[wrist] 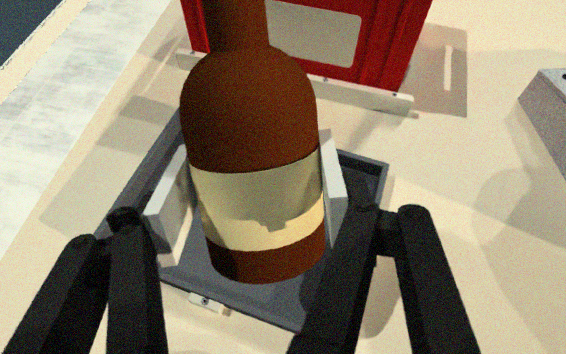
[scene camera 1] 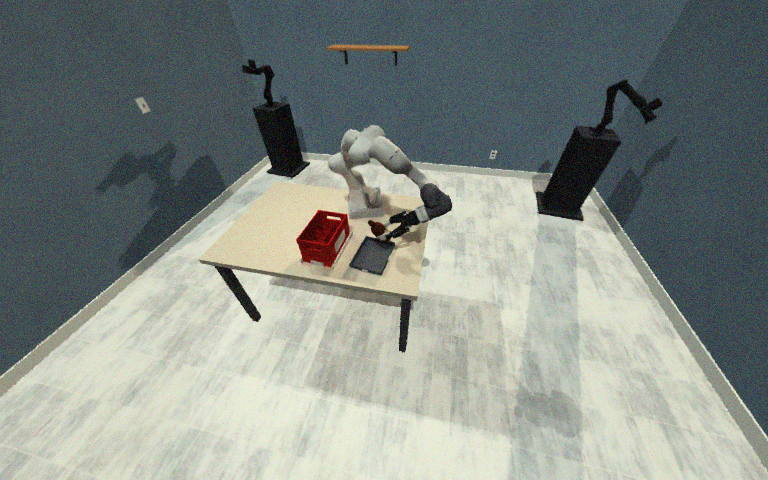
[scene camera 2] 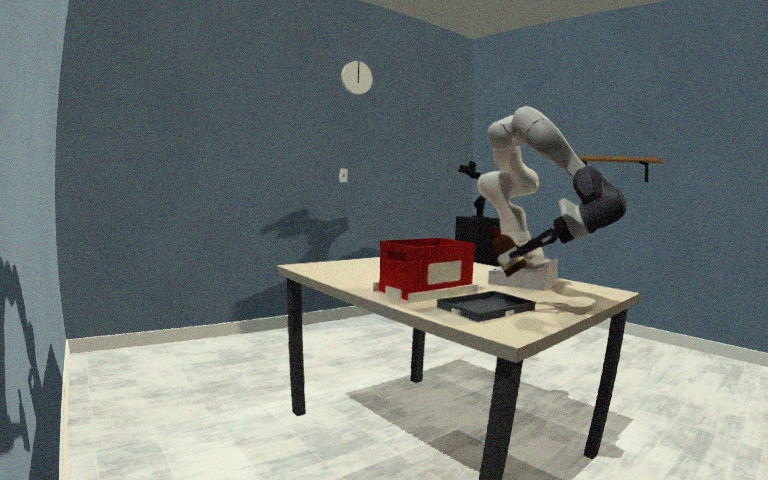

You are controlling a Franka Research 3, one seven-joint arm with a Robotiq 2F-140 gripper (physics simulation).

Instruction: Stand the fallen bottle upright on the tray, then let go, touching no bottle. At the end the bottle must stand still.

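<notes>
The brown bottle [scene camera 1: 377, 228] [scene camera 2: 502, 245] [wrist: 250, 115] with a cream label is off the table, tilted, its neck up and toward the crate side and its base lower. My gripper [scene camera 1: 384, 230] [scene camera 2: 509, 257] [wrist: 257, 159] is shut on the bottle's body around the label, one light pad on each side in the wrist view. The dark grey tray [scene camera 1: 365, 270] [scene camera 2: 459, 310] [wrist: 363, 159] lies flat on the table; in the wrist view it shows below and behind the bottle, which hides part of it. In scene camera 2 the bottle hangs higher than the tray, toward the robot base.
A red crate [scene camera 1: 314, 253] [scene camera 2: 396, 271] [wrist: 380, 45] stands beside the tray, with pale strips along its foot. I cannot tell what is inside it. The robot's base [scene camera 1: 364, 211] [scene camera 2: 523, 277] is behind the tray on the table [scene camera 1: 260, 226] [scene camera 2: 334, 274]. The table's edge runs past the tray.
</notes>
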